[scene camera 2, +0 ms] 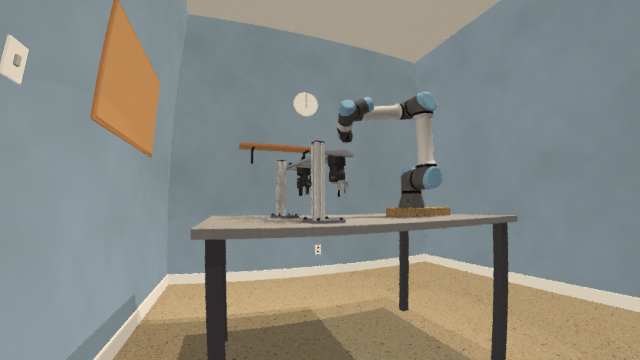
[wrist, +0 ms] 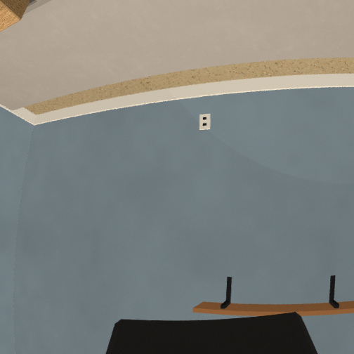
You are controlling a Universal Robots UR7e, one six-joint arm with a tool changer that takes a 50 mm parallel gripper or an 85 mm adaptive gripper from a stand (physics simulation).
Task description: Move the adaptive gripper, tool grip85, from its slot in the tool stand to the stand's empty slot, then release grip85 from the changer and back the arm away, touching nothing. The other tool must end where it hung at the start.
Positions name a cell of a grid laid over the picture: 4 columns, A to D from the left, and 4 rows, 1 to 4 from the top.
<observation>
In view: a tool stand (scene camera 2: B2).
</observation>
